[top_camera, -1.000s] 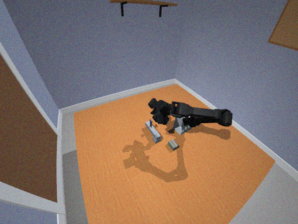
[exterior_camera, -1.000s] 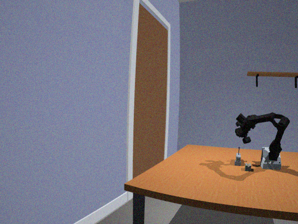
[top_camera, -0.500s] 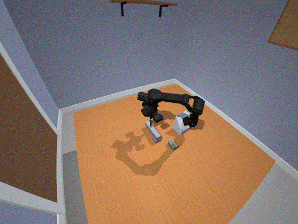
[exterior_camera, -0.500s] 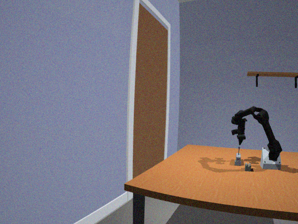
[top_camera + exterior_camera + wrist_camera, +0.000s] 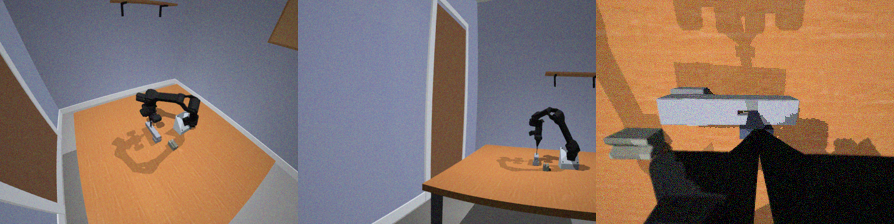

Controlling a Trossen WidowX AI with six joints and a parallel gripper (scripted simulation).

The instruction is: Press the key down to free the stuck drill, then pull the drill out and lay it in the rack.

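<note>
The dark key is 40 mm below my gripper tip. Round my gripper tip: grey holder block: 90 mm below, 40 mm to the left; drill: 80 mm below, 60 mm to the left; grey rack: 210 mm to the left, 110 mm below, 70 mm behind.
</note>
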